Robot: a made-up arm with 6 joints.
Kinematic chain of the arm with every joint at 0, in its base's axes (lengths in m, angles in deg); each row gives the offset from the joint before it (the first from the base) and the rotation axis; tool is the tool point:
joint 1: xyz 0 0 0.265 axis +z
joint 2: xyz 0 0 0 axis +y
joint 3: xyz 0 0 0.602 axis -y
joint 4: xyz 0 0 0 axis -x
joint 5: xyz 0.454 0 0 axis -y
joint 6: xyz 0 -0.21 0 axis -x
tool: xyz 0 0 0
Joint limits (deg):
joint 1: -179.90..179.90
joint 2: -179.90..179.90
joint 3: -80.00..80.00
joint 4: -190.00..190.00
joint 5: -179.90..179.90
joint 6: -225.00..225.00
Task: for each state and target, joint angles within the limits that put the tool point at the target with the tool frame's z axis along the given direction. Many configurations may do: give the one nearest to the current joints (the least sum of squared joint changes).
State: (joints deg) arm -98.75 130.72 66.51 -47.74 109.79 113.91
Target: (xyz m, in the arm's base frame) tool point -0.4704 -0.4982 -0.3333 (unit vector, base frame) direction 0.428 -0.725 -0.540
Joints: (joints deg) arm -116.71 103.83 32.16 -20.83 89.42 130.97
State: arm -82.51 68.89 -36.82 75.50 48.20 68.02
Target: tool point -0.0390 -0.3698 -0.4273 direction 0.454 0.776 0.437
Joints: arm -72.12 115.64 -17.37 44.16 55.57 96.21
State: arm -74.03 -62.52 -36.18 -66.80 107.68 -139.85
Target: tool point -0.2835 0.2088 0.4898 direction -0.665 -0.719 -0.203
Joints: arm -68.20 -103.56 -39.38 -27.85 107.69 -90.03
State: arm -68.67 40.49 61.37 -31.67 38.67 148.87
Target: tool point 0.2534 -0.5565 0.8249 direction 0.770 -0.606 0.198
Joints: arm -53.53 11.04 27.59 -52.77 75.20 174.64
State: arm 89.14 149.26 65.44 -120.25 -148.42 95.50
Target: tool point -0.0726 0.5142 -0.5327 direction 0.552 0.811 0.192
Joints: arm 84.19 121.36 50.64 -126.27 -143.99 79.84
